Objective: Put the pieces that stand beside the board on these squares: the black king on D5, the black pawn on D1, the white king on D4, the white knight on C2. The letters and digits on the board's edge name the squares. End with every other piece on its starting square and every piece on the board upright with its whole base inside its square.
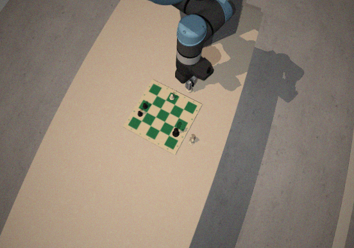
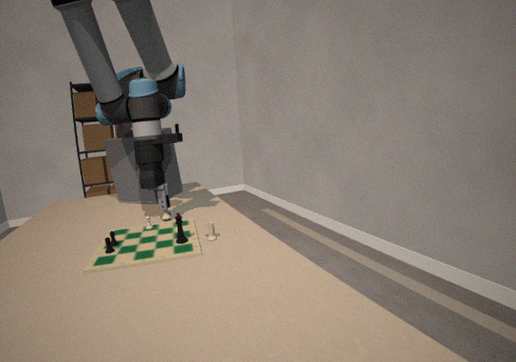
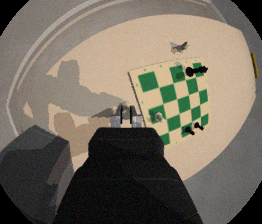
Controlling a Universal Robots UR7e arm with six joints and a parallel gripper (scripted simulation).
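Now: the black king 18 cm ahead of my hand, 3 cm to the left of it and 1 cm below it. Also, from my hand: board (14 cm ahead, 5 cm below, 4 cm to the right); small white piece (6 cm ahead, 4 cm to the right, 3 cm below); white king (1 cm below).
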